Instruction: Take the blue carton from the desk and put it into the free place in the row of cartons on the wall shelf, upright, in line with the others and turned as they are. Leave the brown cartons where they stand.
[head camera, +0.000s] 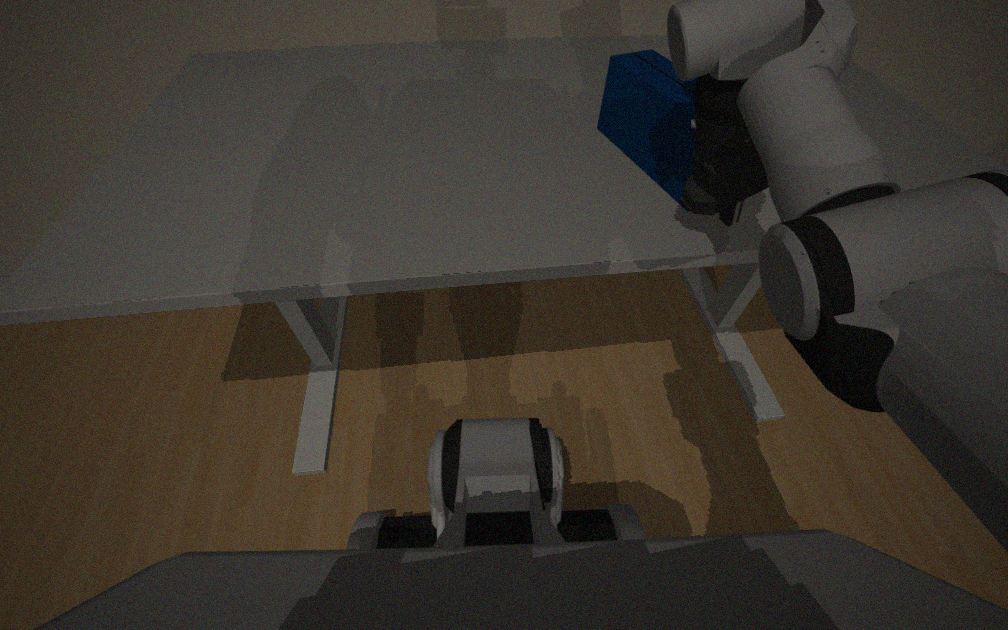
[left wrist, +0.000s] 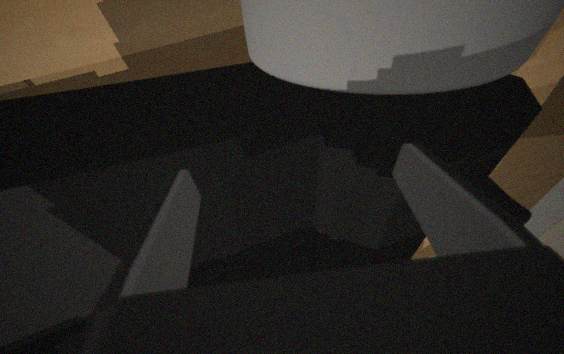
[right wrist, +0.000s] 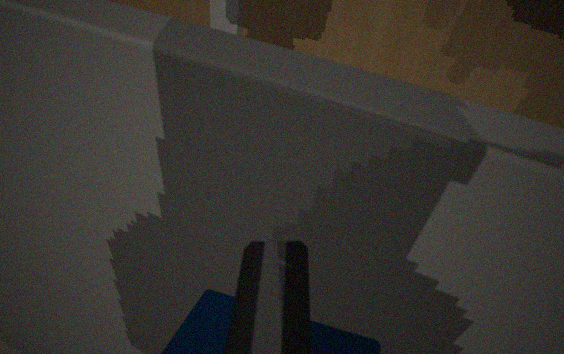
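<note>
The blue carton is at the desk's right part in the head camera view, partly hidden by my right gripper and arm. In the right wrist view its end shows low, behind the fingers. My right gripper is shut with nothing between its fingers, close beside the carton; whether it touches the carton I cannot tell. My left gripper is open and empty, away from the carton. The wall shelf and the brown cartons do not show in these views.
The grey desk spans the head camera view, its front edge facing my body. Its legs stand on the wooden floor. Part of my own base shows below. The light is dim, with shadows on the desk.
</note>
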